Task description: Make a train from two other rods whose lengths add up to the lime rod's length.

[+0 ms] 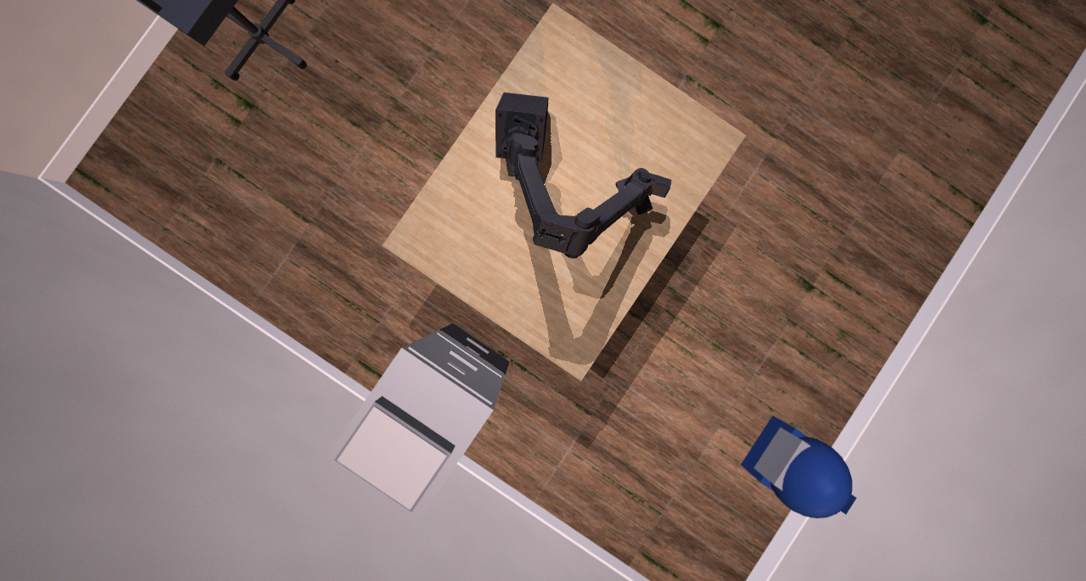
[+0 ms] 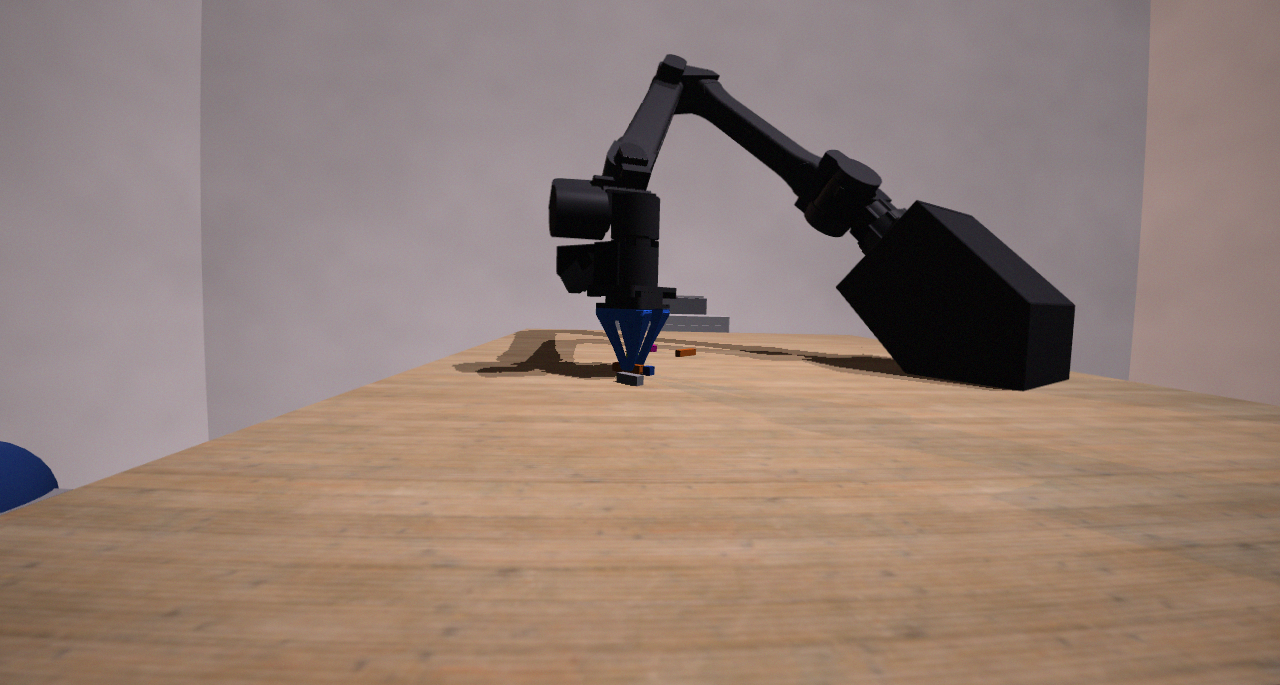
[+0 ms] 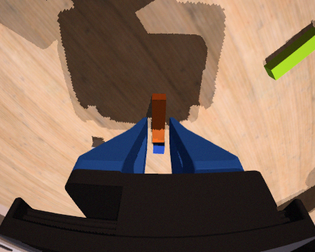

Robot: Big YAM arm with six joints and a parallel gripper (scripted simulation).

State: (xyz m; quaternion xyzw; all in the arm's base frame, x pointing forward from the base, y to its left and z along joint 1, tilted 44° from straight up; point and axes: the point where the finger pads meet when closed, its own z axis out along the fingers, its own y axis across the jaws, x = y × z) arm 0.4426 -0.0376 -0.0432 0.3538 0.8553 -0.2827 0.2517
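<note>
Now: hand 20 mm past the blue rod, 20 mm to the right of it and 10 mm above it. Round my hand: grey rod: 20 mm ahead, 70 mm to the left, 10 mm below; lime rod: 30 mm behind, 110 mm to the right, 10 mm below.
</note>
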